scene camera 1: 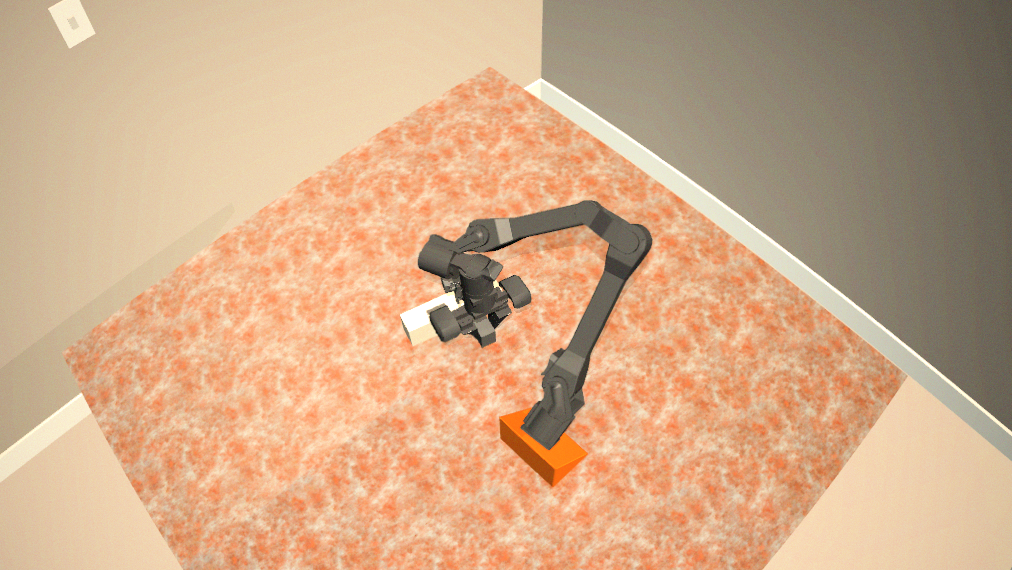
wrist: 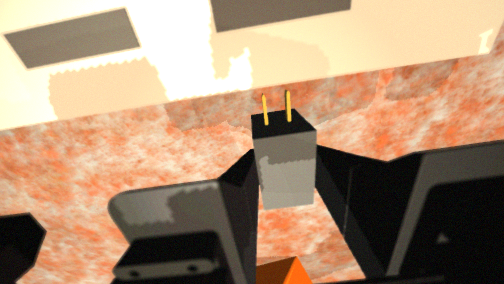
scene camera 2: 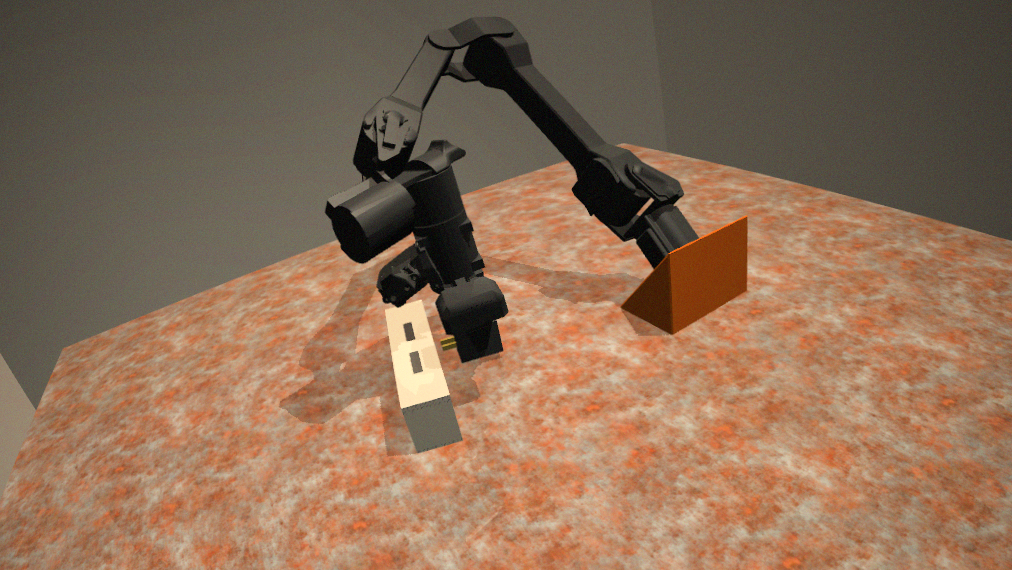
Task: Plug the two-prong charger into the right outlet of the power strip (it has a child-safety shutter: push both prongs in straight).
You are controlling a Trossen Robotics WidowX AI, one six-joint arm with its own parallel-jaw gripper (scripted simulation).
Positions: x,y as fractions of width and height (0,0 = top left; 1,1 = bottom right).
Scene:
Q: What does my gripper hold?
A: A two-prong charger.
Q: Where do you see a two-prong charger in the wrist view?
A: At 0.56,0.50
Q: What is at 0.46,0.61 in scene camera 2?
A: A two-prong charger.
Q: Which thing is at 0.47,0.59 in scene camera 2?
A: My gripper.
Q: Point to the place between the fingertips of my gripper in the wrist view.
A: At 0.55,0.53

